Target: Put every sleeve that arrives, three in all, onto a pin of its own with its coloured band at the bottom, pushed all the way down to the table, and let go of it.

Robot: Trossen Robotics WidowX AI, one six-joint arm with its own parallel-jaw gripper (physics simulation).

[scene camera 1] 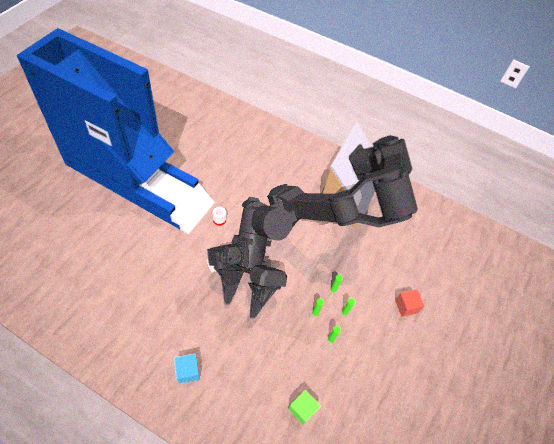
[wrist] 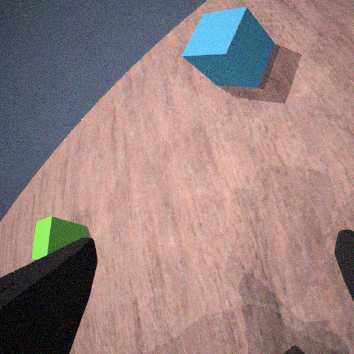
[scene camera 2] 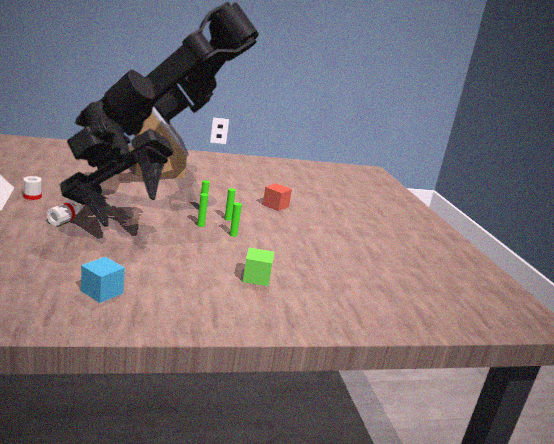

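Observation:
One white sleeve (scene camera 1: 219,215) (scene camera 2: 32,187) stands upright on the table, red band at the bottom. A second sleeve (scene camera 1: 211,268) (scene camera 2: 59,215) lies on its side, partly hidden by the gripper in scene camera 1. A sliver of a third sleeve (scene camera 2: 79,206) shows just beyond its red band, mostly hidden behind the gripper. Four bare green pins (scene camera 1: 337,283) (scene camera 1: 318,307) (scene camera 1: 348,306) (scene camera 1: 334,334) (scene camera 2: 202,210) (scene camera 2: 235,220) stand upright. My gripper (scene camera 1: 240,309) (scene camera 2: 130,212) (wrist: 221,249) is open and empty above the table, between the lying sleeves and the pins.
A blue chute (scene camera 1: 75,120) with a white outlet plate (scene camera 1: 187,202) stands beyond the upright sleeve. A blue cube (scene camera 1: 187,368) (scene camera 2: 102,280) (wrist: 225,47), a green cube (scene camera 1: 304,406) (scene camera 2: 258,266) (wrist: 60,235) and a red cube (scene camera 1: 410,302) (scene camera 2: 277,196) lie around. A white-and-tan wedge (scene camera 2: 175,167) stands behind the arm.

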